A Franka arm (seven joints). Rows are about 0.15 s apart.
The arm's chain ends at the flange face. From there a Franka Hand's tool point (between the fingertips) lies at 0.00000 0.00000 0.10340 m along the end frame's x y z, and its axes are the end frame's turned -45 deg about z.
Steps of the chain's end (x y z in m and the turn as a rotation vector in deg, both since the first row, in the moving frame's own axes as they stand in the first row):
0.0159, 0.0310, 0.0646, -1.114, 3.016, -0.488
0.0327, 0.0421, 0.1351, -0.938, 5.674, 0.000
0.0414, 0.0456, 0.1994, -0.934, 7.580, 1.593
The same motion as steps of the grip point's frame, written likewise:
-0.0082, 0.0384, 0.0644, -2.920, 1.345, -0.488
-0.0006, 0.0613, 0.1346, -4.675, 3.349, 0.000
0.0053, 0.0725, 0.1985, -6.020, 4.699, 1.593

